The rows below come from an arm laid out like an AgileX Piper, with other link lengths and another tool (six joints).
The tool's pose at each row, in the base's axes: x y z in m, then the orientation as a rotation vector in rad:
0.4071 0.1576 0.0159 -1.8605 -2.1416 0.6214
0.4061 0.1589 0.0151 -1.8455 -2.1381 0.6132
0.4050 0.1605 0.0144 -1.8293 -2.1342 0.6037
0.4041 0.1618 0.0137 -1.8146 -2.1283 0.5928
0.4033 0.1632 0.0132 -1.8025 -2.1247 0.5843
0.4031 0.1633 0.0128 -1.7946 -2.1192 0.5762
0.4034 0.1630 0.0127 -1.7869 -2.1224 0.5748
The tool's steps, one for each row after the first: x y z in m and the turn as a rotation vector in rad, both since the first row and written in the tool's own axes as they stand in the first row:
0.0015 -0.0004 0.0009 0.0058 0.0111 -0.0094
0.0033 -0.0009 0.0018 0.0118 0.0235 -0.0197
0.0048 -0.0012 0.0026 0.0178 0.0375 -0.0286
0.0064 -0.0015 0.0032 0.0221 0.0480 -0.0363
0.0065 -0.0015 0.0036 0.0257 0.0582 -0.0408
0.0062 -0.0012 0.0036 0.0267 0.0592 -0.0468

